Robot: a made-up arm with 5 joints.
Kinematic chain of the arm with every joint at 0, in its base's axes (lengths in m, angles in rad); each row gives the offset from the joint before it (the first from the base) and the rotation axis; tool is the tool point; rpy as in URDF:
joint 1: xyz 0 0 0.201 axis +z
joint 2: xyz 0 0 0 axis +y
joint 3: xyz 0.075 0 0.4 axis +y
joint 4: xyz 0.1 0 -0.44 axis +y
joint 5: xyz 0.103 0 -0.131 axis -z
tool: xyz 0 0 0 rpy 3.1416 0 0
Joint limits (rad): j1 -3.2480..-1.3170 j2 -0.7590..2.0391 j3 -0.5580..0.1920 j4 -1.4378..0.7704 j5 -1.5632..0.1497
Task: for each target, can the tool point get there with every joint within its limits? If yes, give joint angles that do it. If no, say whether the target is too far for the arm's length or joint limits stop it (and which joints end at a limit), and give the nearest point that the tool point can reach.
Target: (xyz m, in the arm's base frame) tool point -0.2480 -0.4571 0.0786
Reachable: yes | joints -2.0679 0.2961 -0.4831 -0.2880 -0.1129
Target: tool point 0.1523 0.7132 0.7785
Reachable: no: joint limits stop it (at a limit: joint 2, joint 3, joint 4) | nearest point 0.0430 0.2015 0.2598 | short by 0.737 m
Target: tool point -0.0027 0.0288 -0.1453
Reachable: yes | joints -1.4782 1.2415 -0.0266 -0.2179 -1.3183
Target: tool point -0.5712 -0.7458 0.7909
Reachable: no: too far | nearest point -0.2922 -0.3815 0.5028 | short by 0.542 m
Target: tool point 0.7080 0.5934 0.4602
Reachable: no: joint limits stop it (at a limit: joint 2) | nearest point 0.1911 0.1602 0.1861 | short by 0.728 m
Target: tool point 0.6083 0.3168 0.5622
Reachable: no: joint limits stop it (at a limit: joint 2, joint 3) | nearest point 0.1974 0.1028 0.2396 | short by 0.565 m
